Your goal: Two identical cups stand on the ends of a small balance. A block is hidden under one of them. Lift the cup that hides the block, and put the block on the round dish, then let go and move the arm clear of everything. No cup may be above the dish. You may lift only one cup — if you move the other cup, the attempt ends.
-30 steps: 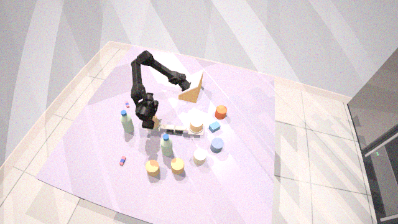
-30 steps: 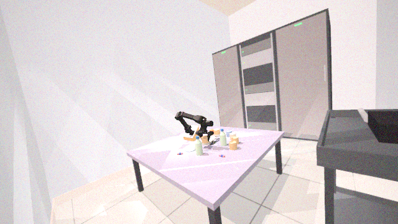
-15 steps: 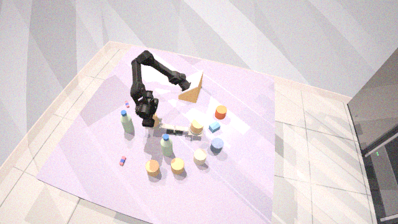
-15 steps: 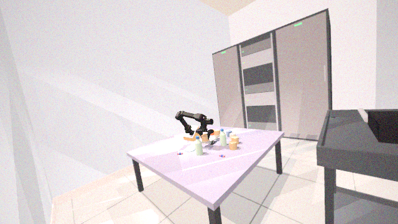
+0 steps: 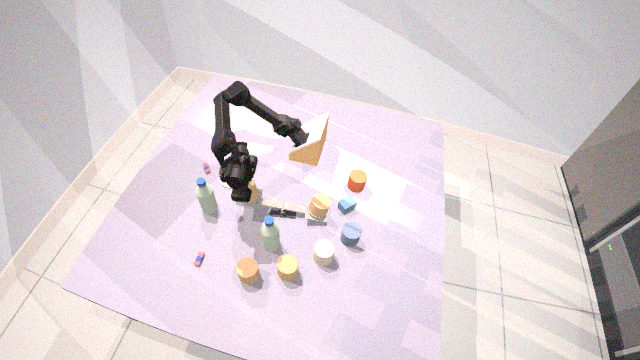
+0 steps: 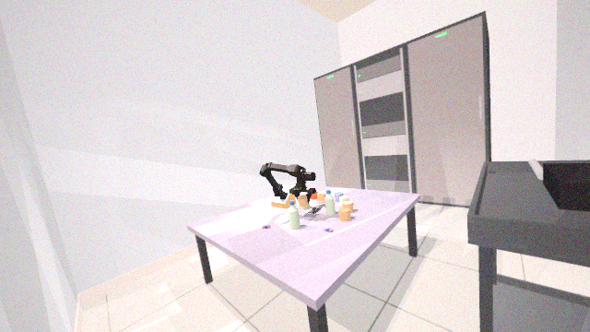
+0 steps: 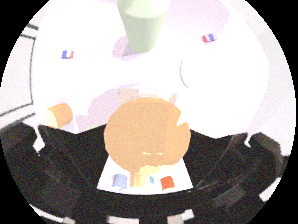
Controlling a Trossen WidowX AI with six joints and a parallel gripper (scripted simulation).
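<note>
Right now the pale green block is 20 mm below my gripper tip. The rest, counted from my gripper tip: small balance (20 mm behind, 130 mm to the left, 80 mm below); blue cube (100 mm behind, 360 mm to the left, 90 mm below); pale round dish (110 mm behind, 120 mm to the right, 100 mm below).
</note>
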